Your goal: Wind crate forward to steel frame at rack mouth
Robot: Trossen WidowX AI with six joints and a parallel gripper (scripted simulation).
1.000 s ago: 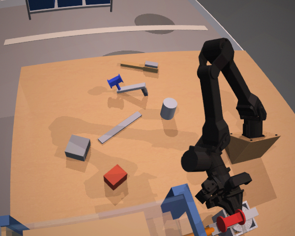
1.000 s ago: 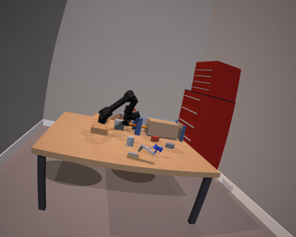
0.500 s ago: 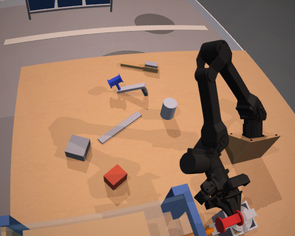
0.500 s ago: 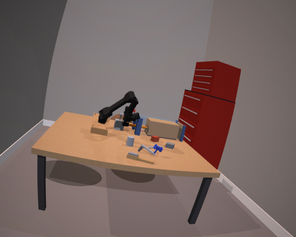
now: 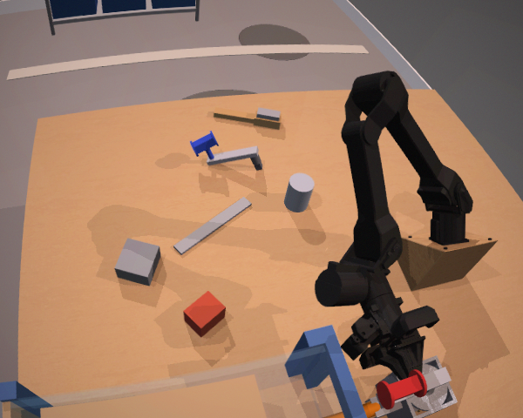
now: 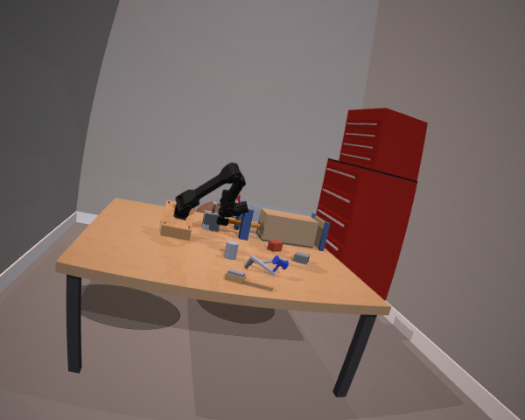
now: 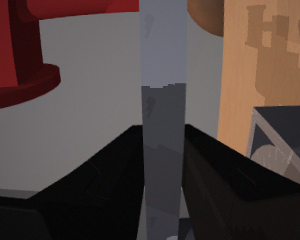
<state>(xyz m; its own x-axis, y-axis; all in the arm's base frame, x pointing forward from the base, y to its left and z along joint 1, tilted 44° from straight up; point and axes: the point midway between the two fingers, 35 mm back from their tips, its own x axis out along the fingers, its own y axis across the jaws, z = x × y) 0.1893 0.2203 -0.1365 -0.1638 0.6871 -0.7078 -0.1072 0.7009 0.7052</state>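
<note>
Right now my gripper tip is 5 cm short of the red knob and 4 cm below it. Also, from my gripper tip: red-gripped winch handle (1 cm ahead, 1 cm above); blue steel frame (11 cm ahead, 1 cm to the left, 4 cm below); grey winch (6 cm behind, 2 cm to the right, 11 cm below).
</note>
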